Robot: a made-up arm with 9 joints. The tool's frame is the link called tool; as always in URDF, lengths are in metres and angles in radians. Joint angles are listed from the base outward. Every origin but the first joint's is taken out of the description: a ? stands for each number. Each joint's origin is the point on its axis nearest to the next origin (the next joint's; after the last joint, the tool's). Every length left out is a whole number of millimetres.
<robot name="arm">
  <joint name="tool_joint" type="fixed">
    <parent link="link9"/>
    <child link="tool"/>
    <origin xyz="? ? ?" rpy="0 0 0"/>
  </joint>
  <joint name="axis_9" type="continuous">
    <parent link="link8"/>
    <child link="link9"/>
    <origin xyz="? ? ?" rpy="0 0 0"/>
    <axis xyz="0 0 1"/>
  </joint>
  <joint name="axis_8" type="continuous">
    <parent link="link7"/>
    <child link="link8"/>
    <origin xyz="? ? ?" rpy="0 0 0"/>
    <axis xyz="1 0 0"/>
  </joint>
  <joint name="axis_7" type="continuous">
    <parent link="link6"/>
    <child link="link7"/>
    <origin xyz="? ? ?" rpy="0 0 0"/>
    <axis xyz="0 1 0"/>
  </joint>
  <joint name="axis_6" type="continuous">
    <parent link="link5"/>
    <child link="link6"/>
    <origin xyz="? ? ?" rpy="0 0 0"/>
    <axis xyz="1 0 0"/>
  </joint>
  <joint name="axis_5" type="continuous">
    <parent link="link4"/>
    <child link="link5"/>
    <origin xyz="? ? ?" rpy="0 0 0"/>
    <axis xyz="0 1 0"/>
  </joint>
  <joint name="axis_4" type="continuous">
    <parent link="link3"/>
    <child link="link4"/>
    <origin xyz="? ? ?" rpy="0 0 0"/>
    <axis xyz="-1 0 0"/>
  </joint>
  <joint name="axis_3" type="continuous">
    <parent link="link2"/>
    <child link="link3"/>
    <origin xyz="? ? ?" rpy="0 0 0"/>
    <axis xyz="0 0 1"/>
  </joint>
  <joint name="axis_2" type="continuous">
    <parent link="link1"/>
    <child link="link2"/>
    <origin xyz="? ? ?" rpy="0 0 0"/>
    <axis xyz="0 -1 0"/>
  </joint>
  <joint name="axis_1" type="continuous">
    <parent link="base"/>
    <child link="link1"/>
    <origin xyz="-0.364 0 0.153" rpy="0 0 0"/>
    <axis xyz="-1 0 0"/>
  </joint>
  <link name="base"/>
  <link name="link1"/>
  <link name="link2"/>
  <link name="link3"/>
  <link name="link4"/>
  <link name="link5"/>
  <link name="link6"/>
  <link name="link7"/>
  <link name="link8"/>
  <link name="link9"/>
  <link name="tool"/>
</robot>
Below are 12 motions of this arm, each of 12 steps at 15 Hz.
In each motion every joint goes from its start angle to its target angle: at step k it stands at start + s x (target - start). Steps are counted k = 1, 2, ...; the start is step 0. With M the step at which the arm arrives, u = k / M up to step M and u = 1 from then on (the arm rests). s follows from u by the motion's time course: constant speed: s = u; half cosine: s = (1 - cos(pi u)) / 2; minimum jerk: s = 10 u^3 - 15 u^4 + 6 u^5.
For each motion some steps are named. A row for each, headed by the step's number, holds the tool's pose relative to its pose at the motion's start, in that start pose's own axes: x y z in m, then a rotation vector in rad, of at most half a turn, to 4 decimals.
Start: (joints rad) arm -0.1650 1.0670 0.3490 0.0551 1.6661 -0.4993 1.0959 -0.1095 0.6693
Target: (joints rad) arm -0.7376 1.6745 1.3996 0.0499 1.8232 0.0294 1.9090 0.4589 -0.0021
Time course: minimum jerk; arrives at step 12
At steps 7, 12:
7: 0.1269 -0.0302 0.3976 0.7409 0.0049 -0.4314
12: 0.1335 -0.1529 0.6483 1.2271 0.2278 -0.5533

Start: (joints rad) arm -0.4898 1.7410 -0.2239 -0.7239 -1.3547 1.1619 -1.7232 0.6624 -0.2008
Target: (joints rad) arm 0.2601 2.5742 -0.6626 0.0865 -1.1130 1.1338 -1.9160 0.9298 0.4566
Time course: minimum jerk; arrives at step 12
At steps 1, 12:
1: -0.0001 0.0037 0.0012 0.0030 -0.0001 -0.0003
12: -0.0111 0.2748 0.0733 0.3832 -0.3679 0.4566

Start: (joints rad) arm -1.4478 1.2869 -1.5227 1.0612 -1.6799 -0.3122 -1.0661 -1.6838 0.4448
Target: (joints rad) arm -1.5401 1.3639 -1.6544 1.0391 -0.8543 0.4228 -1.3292 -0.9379 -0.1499
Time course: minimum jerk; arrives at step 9
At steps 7, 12:
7: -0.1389 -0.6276 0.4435 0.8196 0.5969 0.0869
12: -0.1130 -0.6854 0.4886 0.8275 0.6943 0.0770

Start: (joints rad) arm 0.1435 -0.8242 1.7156 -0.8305 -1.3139 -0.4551 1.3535 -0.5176 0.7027
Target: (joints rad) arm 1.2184 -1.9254 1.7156 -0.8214 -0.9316 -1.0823 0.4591 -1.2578 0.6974
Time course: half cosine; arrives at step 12
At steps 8, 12:
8: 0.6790 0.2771 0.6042 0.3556 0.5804 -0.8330
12: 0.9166 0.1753 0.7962 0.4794 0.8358 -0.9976

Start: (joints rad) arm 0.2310 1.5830 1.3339 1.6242 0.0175 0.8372 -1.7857 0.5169 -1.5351
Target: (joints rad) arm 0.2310 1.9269 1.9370 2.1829 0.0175 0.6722 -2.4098 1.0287 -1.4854
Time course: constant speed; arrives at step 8
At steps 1, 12:
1: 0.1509 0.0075 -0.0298 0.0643 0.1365 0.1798
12: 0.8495 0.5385 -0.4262 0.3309 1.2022 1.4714

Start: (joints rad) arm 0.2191 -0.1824 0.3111 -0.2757 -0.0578 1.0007 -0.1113 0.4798 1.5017
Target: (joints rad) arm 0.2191 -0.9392 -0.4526 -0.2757 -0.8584 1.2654 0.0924 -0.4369 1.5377
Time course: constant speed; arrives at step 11
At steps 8, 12:
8: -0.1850 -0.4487 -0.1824 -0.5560 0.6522 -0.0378
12: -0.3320 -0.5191 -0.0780 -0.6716 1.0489 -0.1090

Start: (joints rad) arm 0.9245 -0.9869 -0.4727 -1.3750 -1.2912 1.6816 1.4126 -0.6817 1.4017
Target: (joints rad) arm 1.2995 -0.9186 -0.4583 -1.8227 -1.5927 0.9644 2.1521 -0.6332 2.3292
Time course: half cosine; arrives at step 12
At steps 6, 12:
6: -0.0401 -0.0670 0.1894 0.3544 0.2443 0.3793
12: 0.0567 -0.1459 0.3742 0.6858 0.1598 0.6179

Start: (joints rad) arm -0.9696 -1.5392 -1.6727 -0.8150 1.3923 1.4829 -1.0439 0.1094 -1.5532
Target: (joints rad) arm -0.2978 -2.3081 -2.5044 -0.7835 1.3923 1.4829 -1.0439 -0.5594 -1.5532
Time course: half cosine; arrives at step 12
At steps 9, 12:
9: -0.8385 0.9690 -0.0141 0.8608 0.5565 -0.2351
12: -0.9388 1.1273 0.1435 0.9925 0.6505 -0.3068

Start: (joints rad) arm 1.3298 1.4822 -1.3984 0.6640 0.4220 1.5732 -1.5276 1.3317 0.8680
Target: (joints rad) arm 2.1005 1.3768 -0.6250 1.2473 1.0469 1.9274 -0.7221 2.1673 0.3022
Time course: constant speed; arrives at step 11
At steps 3, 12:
3: 0.2450 0.1545 0.2545 0.4174 -0.0211 -0.5157
12: 0.7465 -0.1080 0.6083 1.3665 0.0595 -1.7693

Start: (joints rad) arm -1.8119 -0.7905 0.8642 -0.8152 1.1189 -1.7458 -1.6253 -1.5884 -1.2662
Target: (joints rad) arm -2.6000 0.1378 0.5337 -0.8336 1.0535 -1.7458 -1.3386 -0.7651 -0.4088
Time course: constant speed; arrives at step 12
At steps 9, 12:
9: -0.1258 -0.0786 -0.5387 0.3793 -0.3774 0.8322
12: -0.1473 -0.0486 -0.6852 0.3040 -0.5516 1.0486

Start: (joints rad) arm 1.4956 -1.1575 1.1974 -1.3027 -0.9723 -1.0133 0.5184 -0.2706 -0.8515
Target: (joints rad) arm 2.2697 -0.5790 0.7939 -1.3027 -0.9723 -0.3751 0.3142 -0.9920 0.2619
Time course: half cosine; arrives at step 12
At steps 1, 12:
1: -0.0052 0.0166 -0.0089 0.0060 -0.0145 0.0037
12: 0.3554 0.7974 -0.3075 -0.4080 -0.8800 0.0758

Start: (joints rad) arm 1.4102 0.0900 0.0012 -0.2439 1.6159 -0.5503 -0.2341 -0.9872 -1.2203
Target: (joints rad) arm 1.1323 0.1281 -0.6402 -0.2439 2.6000 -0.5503 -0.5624 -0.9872 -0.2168
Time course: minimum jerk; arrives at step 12
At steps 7, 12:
7: 0.1762 -0.0847 -0.0026 0.5699 0.2098 0.9321
12: 0.2788 -0.0666 -0.1026 0.9966 0.1159 1.3877

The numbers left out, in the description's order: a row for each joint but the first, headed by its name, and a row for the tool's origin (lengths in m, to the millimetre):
tool: -0.026 -0.022 0
axis_9: 0 0.013 -0.276
axis_8: -0.568 0 0.014
axis_7: 0 0.124 -0.275
axis_6: -0.002 0 -0.093
axis_5: 0 0.108 -0.286
axis_4: -0.157 0.036 0
axis_3: 0.081 0 0.089
axis_2: 0 -0.37 0.11

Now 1 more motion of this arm.
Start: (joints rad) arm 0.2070 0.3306 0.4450 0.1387 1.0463 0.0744 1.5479 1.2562 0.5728
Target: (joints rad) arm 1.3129 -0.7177 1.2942 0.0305 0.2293 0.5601 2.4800 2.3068 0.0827
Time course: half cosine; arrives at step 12
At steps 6, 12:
6: 0.1310 -0.0191 0.0168 0.2014 -0.3258 -1.0642
12: 0.1711 -0.1883 -0.1759 0.3601 -0.4589 -2.1436

